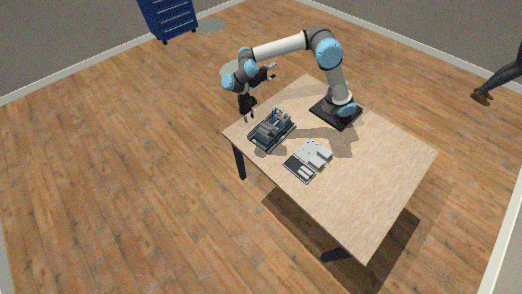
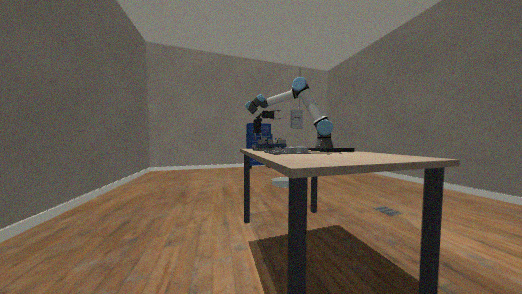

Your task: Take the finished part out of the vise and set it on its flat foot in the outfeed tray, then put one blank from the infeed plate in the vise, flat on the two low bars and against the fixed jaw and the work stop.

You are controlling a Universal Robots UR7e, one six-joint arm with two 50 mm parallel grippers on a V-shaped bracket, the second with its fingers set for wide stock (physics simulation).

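Places are measured from the arm's base along level axes (x ahead, y left, z up), in metres.
Pixels of known places: hand, tool point: (image 1: 249, 118) (image 2: 258, 137); arm's base, link origin: (image 1: 331, 108) (image 2: 324, 148).
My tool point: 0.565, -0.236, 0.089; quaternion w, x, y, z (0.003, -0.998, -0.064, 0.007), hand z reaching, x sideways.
Note:
For each thing: its top centre in the pictures, then the offset to it from my tool point, as dx, dy, dz. "spot": a spot on its surface instead. Level surfaces: height alone.
- small pale piece, surface spot: (image 1: 276, 121) spot: -0.135, +0.119, -0.025
- infeed plate, top centre: (image 1: 313, 153) -0.190, +0.419, -0.104
- wooden table, surface height: dz -0.112
The downward gripper (image 1: 249, 117) (image 2: 257, 135) is open, above and beside the outer left end of the vise (image 1: 268, 131) (image 2: 269, 143), with no part visible between its fingers. The second gripper (image 1: 271, 71) on the bracket points sideways with its fingers wide apart and empty. A small pale piece (image 1: 276, 121) shows among the vise's grey blocks; its seating on the bars and against the jaw and stop is too small to tell. Two light grey blanks (image 1: 324, 152) (image 1: 316, 161) lie on the infeed plate (image 1: 305, 149). Pale finished parts (image 1: 305, 172) lie in the dark outfeed tray (image 1: 293, 164).
The vise stands near the left corner of the wooden table (image 1: 380, 175) (image 2: 350, 161). The arm's black base plate (image 1: 322, 116) lies at the back. Blue fittings (image 1: 275, 111) rise at the vise's back end. A blue cabinet (image 1: 172, 17) stands on the floor, and a person's legs (image 1: 502, 75) show at the right.

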